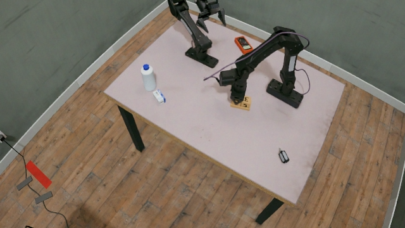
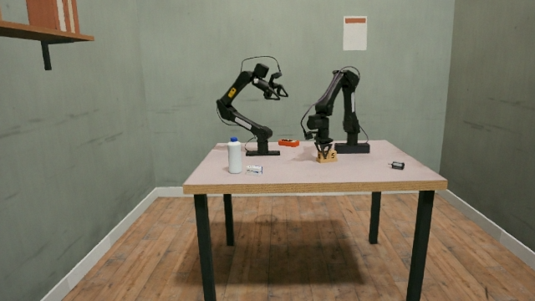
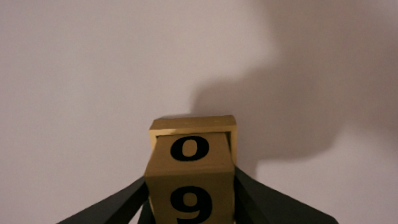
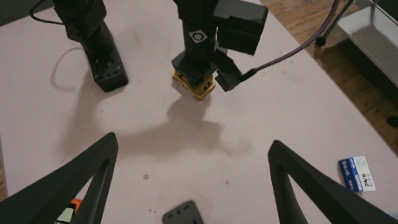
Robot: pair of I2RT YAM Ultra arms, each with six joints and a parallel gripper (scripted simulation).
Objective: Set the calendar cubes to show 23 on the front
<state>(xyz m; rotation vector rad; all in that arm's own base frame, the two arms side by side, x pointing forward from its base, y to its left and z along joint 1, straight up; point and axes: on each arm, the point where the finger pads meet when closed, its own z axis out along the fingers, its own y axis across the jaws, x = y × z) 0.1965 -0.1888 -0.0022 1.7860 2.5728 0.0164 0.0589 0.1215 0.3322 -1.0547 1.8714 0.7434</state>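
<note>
The wooden tray is 10 mm behind my left hand, 20 mm to the left of it and 30 mm below it. Also, from my left hand: number cube right at my left hand; then white bottle 140 mm ahead, 450 mm to the right, 40 mm above; then black object 150 mm ahead, 330 mm to the left, 20 mm below.
</note>
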